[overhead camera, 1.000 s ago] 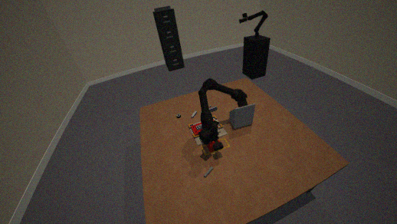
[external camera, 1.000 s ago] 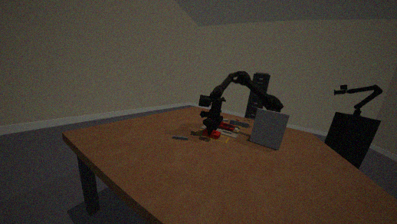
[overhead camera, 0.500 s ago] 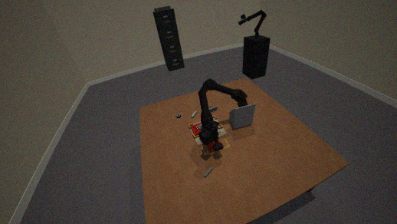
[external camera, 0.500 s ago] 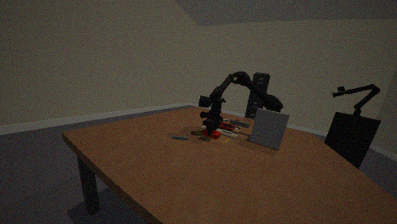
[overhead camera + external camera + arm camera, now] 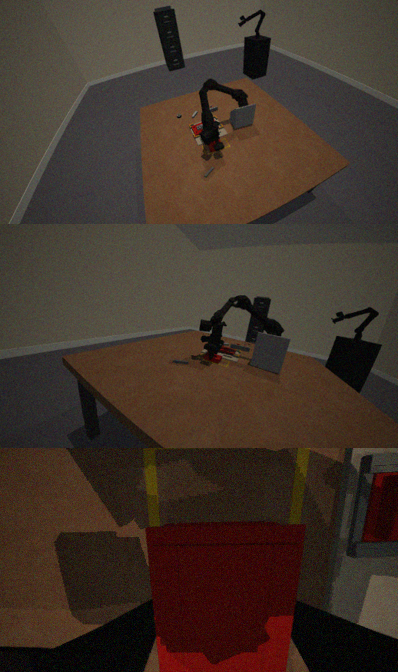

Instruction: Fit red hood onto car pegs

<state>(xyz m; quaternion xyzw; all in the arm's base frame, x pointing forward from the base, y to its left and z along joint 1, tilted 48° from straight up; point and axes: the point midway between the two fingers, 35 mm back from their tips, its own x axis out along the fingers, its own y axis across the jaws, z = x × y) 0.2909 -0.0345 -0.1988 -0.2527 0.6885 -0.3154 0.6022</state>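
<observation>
Now: the jig 19 cm to the right of my gripper tip and 1 cm behind it. The rest, counted from my gripper tip: red hood (1 cm above).
</observation>
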